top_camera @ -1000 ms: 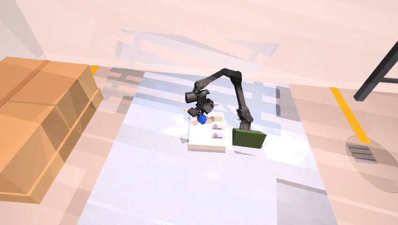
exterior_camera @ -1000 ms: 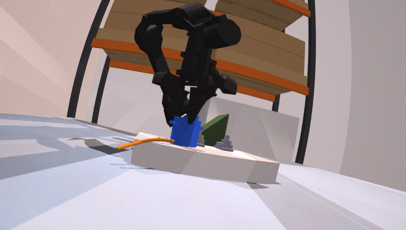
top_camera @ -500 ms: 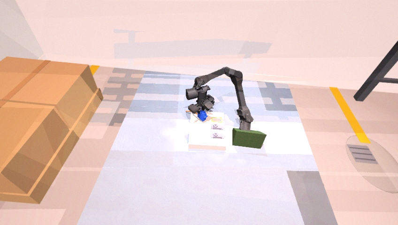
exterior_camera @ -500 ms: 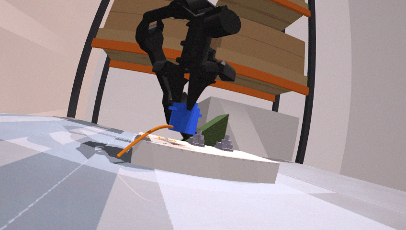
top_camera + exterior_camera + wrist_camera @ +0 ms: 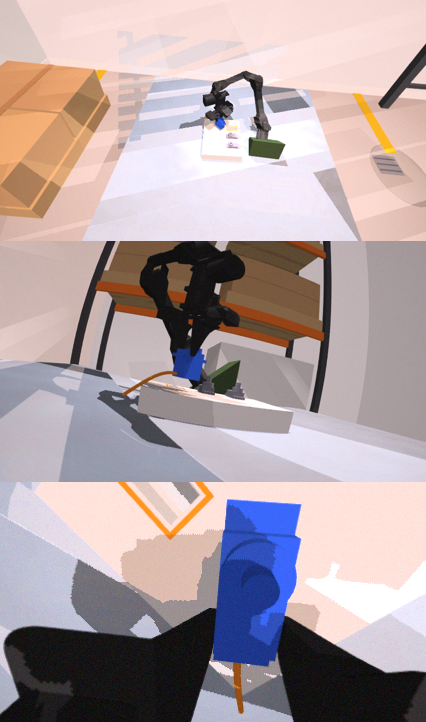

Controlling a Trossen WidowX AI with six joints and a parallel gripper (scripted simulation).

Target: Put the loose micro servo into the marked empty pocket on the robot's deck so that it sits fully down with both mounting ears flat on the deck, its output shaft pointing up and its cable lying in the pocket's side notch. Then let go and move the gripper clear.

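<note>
The pale deck lies 100 mm below my gripper tip, 70 mm to the left of it and 10 mm ahead of it.
</note>
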